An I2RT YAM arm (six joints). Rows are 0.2 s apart.
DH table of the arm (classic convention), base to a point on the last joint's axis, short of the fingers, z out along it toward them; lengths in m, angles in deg. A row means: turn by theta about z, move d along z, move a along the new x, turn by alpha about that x. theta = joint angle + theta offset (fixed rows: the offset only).
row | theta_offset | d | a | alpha
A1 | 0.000 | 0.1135 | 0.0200 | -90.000
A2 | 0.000 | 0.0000 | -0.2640 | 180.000
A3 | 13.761 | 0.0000 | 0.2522 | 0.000
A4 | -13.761 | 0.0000 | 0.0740 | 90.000
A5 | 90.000 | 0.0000 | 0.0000 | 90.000
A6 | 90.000 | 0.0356 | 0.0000 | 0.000
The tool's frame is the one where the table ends.
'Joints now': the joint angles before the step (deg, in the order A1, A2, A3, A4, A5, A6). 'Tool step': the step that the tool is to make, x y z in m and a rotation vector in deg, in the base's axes. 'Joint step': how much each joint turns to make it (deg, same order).
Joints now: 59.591, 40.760, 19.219, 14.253, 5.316, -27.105
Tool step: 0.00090, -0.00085, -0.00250, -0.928, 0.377, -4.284
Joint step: 0.567, 0.166, -0.092, -0.805, 4.825, 0.526
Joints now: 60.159, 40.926, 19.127, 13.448, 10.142, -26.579
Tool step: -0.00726, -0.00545, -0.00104, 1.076, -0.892, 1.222
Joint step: 1.216, -3.371, -1.468, -0.483, 0.027, -0.255
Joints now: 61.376, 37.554, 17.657, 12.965, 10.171, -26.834
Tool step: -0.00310, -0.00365, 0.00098, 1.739, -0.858, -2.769
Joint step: 1.161, -1.862, -0.871, 0.846, 3.902, 0.482
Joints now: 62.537, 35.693, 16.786, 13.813, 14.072, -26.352
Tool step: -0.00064, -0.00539, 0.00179, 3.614, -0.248, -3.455
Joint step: 0.040, -1.973, -1.095, 1.975, 3.395, 1.731
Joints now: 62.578, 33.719, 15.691, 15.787, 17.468, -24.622
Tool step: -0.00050, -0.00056, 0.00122, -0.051, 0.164, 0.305
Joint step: 0.001, -0.384, 0.297, -0.836, -0.309, 0.115
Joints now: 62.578, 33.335, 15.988, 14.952, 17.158, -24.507
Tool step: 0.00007, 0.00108, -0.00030, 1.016, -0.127, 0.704
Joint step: 0.004, 0.413, -0.385, 1.658, -0.711, 0.346
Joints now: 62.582, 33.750, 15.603, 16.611, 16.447, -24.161
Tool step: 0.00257, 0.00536, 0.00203, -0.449, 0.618, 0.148
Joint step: 0.040, 2.450, 1.140, 0.527, -0.120, 0.353
